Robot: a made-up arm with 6 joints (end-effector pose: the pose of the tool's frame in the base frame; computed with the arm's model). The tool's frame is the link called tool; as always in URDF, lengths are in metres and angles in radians. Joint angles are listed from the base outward.
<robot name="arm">
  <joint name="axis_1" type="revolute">
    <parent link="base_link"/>
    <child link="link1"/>
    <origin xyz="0 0 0.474"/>
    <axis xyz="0 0 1"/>
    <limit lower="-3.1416" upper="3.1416"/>
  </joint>
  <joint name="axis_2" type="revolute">
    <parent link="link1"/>
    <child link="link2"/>
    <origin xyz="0.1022 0 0" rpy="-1.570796 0 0"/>
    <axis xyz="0 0 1"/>
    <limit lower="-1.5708" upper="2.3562"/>
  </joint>
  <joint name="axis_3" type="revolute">
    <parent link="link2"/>
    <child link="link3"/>
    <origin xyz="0 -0.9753 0" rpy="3.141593 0 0"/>
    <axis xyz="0 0 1"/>
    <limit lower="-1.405" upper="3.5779"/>
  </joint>
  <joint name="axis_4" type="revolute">
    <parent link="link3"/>
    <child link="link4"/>
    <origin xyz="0 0.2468 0" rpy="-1.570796 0 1.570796"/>
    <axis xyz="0 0 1"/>
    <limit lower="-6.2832" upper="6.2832"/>
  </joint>
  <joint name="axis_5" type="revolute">
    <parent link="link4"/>
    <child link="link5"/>
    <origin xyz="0 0 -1.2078" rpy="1.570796 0 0"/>
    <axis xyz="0 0 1"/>
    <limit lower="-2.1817" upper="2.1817"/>
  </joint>
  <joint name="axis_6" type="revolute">
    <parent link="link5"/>
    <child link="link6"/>
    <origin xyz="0 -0.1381 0" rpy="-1.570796 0 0"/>
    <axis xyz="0 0 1"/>
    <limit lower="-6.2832" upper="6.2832"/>
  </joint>
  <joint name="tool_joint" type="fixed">
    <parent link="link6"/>
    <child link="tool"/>
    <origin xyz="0 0 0" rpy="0 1.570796 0"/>
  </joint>
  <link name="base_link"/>
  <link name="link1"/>
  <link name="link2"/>
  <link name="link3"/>
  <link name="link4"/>
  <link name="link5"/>
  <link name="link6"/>
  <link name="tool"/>
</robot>
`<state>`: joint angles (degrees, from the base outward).
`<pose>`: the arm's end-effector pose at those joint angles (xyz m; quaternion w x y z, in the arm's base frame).
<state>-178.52 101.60 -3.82 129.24 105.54 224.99</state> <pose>-0.9001 -0.1263 -0.8940 0.3328 0.8105 -0.4778 0.0631</pose>
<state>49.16 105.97 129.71 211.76 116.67 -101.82</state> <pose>1.3777 1.4945 0.7968 0.3147 -0.7379 0.4361 0.4077</pose>
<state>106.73 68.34 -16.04 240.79 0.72 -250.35</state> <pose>-0.3973 1.3270 -0.4814 0.4878 -0.5040 0.4470 0.5552</pose>
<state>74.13 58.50 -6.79 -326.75 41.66 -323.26</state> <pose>0.4372 1.7218 -0.0721 0.4987 -0.4334 -0.1848 0.7276</pose>
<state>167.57 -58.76 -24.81 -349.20 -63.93 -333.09</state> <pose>-0.2399 0.0767 1.7919 0.1087 -0.2961 -0.2533 0.9145</pose>
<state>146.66 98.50 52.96 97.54 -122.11 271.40</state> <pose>-1.6476 1.2227 -0.2962 0.8907 -0.2445 -0.3161 0.2166</pose>
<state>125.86 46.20 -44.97 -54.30 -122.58 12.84</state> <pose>-0.6400 0.7242 0.0122 0.2885 0.5294 -0.7932 0.0856</pose>
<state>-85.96 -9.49 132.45 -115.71 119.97 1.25</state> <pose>-0.1833 1.0652 1.9846 0.1415 -0.3357 0.8645 -0.3464</pose>
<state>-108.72 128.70 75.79 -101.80 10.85 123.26</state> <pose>-0.6230 -1.7593 -1.0618 0.5044 0.2611 0.4393 -0.6960</pose>
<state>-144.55 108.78 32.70 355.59 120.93 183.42</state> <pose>-1.3521 -0.9515 -0.8556 0.3720 0.2340 -0.8943 0.0840</pose>
